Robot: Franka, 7 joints.
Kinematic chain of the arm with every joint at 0, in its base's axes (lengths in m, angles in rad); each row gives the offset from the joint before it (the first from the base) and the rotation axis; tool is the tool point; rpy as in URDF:
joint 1: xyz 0 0 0.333 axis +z
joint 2: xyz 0 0 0 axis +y
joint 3: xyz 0 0 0.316 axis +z
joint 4: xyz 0.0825 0 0 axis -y
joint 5: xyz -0.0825 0 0.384 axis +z
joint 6: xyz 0 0 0 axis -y
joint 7: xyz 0.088 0 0 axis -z
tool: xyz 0 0 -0.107 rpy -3.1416 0 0
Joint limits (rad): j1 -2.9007..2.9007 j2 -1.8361..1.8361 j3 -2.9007..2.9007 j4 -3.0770..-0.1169 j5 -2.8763..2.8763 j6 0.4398..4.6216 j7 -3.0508..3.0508
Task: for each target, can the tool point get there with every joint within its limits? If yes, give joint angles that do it. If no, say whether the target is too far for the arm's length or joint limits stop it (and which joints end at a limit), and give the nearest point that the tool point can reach.
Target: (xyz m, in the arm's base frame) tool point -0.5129 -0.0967 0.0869
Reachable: yes | joints -0.7656 -1.1245 -2.3751 -1.9149 -2.3869 3.1602 0.2460
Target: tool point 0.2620 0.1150 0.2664
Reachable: yes | joints 0.1987 0.1620 -0.2695 -2.7951 1.3535 0.8314 -0.2778
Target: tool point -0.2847 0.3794 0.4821
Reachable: yes | joints 1.2037 -0.1796 1.2237 -2.3881 1.1491 3.7438 1.5760
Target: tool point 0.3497 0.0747 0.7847
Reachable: yes | joints 1.3613 -0.9880 -0.6790 -2.0316 -2.4382 2.8329 -0.3305
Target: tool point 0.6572 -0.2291 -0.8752
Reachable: no: too far | nearest point 0.4517 -0.1575 -0.3237 | short by 0.593 m
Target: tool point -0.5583 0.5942 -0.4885
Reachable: no: too far | nearest point -0.4225 0.4497 -0.2429 | short by 0.316 m
